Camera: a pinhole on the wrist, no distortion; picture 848 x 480 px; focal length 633.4 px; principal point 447.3 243.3 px. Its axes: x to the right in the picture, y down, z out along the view. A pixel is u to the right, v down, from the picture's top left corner.
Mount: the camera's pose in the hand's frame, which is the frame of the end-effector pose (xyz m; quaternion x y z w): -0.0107 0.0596 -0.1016 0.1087 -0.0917 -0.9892 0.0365
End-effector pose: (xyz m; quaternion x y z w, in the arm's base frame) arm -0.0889 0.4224 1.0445 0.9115 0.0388 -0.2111 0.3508
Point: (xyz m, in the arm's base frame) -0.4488 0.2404 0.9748
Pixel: 722 397
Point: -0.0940 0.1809 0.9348
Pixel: 160 275
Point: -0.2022 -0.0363 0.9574
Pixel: 322 112
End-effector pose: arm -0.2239 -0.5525 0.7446 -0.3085 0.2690 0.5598 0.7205
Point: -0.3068 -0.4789 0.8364
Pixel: 392 297
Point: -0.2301 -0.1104 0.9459
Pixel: 126 388
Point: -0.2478 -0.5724 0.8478
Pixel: outside the picture
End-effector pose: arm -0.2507 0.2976 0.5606 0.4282 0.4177 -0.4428 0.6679
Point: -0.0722 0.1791 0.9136
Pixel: 683 94
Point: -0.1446 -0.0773 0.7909
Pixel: 418 361
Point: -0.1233 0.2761 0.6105
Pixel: 288 109
